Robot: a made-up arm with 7 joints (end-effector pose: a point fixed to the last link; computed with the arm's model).
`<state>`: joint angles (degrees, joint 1 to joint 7).
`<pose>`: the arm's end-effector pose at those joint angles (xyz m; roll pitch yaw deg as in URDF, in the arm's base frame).
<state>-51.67 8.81 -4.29 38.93 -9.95 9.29 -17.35</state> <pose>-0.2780 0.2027 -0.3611 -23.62 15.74 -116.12</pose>
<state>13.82 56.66 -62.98 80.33 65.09 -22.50 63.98</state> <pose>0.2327 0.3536 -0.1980 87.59 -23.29 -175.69</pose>
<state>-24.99 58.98 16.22 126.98 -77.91 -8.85 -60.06</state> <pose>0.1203 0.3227 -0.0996 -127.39 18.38 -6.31</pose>
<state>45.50 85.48 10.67 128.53 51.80 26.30 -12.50</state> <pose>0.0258 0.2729 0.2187 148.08 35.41 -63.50</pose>
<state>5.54 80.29 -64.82 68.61 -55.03 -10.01 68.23</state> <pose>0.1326 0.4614 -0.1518 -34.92 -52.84 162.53</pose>
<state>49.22 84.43 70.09 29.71 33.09 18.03 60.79</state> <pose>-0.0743 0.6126 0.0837 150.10 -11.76 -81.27</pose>
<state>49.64 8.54 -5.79 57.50 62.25 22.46 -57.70</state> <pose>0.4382 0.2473 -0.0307 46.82 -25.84 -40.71</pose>
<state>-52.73 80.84 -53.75 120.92 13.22 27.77 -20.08</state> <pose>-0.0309 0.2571 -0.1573 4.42 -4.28 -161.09</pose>
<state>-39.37 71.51 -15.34 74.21 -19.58 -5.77 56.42</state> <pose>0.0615 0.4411 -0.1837 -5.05 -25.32 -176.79</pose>
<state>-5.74 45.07 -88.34 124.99 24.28 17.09 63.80</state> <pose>0.0813 0.1345 -0.1829 107.33 -36.05 109.04</pose>
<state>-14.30 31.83 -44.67 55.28 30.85 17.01 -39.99</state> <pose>0.0818 0.2577 -0.3852 9.69 37.98 -107.46</pose>
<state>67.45 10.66 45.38 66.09 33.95 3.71 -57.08</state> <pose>0.3411 0.3570 0.0439 24.81 -59.55 35.73</pose>
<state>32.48 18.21 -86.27 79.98 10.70 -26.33 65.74</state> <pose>0.2844 0.0662 -0.2081 69.05 12.00 120.77</pose>
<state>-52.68 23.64 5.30 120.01 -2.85 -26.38 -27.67</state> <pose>-0.0629 0.2395 -0.1977 101.64 17.68 -78.09</pose>
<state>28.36 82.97 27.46 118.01 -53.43 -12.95 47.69</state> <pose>0.0935 0.3412 0.1670 -113.91 31.55 84.34</pose>
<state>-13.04 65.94 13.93 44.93 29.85 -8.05 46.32</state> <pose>0.0892 0.5596 -0.0778 50.44 18.74 -104.51</pose>
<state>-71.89 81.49 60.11 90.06 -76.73 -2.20 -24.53</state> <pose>0.0952 0.4748 -0.0331 -83.31 20.24 75.52</pose>
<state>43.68 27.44 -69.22 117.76 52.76 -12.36 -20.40</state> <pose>0.2598 0.1100 -0.0116 114.54 -9.66 -149.53</pose>
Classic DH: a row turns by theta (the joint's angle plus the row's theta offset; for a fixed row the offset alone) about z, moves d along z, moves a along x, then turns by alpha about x. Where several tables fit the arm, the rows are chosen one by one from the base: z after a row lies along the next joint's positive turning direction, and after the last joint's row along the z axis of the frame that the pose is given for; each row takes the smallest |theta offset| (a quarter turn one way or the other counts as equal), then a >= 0, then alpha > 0; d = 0 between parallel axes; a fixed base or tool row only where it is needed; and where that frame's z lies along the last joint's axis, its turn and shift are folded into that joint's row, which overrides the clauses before.
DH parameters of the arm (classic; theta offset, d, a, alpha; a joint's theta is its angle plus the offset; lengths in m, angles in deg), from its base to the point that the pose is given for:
base (fixed): 0 0.057 -0.0229 90
joint 1: -90 -0.1239 0.0168 -90
joint 2: -90 0.0382 0.0083 90
joint 3: -90 -0.3035 0.0243 -90
joint 4: 0 -0.0545 0.0201 90
joint 5: 0 -0.2457 -0.013 90
joint 6: 90 -0.0044 0.026 90
joint 7: -90 -0.0329 0.0081 -90
tool (fixed): 0 0.0184 0 0

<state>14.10 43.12 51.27 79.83 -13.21 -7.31 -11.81</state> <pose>0.1350 0.4521 -0.0609 136.08 15.59 -11.14</pose>
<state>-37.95 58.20 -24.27 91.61 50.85 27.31 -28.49</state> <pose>0.0791 0.3424 -0.2318 7.11 21.74 -102.08</pose>
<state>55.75 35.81 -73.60 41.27 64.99 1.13 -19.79</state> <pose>0.4294 0.3032 -0.0591 69.37 16.81 -79.84</pose>
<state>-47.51 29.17 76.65 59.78 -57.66 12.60 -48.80</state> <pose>-0.2038 0.4605 -0.2138 -148.77 42.02 115.25</pose>
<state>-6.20 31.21 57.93 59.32 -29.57 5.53 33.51</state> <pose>0.0469 0.4483 -0.2254 47.14 33.56 -74.08</pose>
